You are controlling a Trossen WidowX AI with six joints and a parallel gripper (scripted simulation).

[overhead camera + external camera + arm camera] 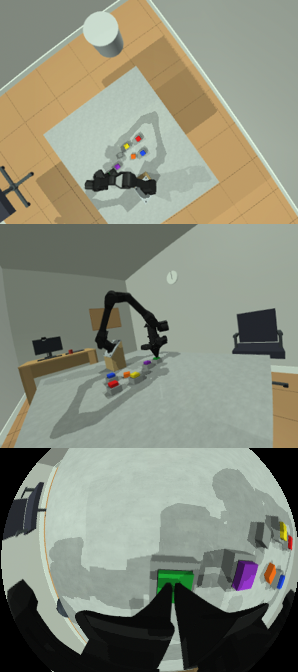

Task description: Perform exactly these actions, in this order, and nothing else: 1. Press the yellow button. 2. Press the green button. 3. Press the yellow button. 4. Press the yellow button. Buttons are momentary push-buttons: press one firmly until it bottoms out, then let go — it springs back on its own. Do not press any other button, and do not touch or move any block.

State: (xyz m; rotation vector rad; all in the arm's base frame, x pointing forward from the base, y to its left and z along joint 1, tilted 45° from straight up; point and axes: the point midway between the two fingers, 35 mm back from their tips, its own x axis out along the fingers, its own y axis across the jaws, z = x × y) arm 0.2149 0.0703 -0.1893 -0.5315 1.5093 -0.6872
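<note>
The green button is 10 mm below my gripper tip. From my gripper tip the other things lie so: purple button 90 mm to the right; then small grey block 60 mm ahead, 160 mm to the right, 20 mm below; then orange block 20 mm behind, 230 mm to the right, 20 mm below.
</note>
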